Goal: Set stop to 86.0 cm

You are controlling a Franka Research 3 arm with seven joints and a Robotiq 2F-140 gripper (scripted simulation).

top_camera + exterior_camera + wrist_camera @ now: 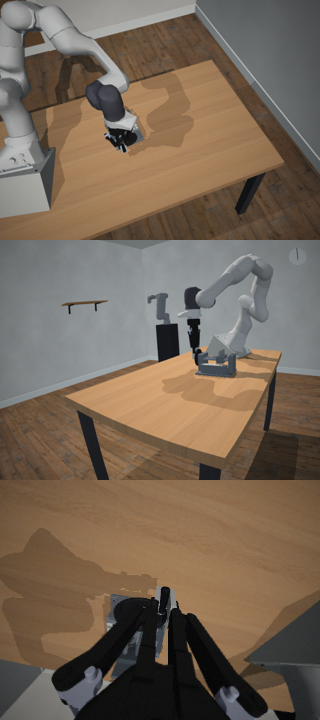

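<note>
My hand is 10 mm short of the black handwheel, 20 mm to the right of it and 20 mm above it. Also, from my hand: sliding stop block 50 mm ahead, 170 mm to the left.
</note>
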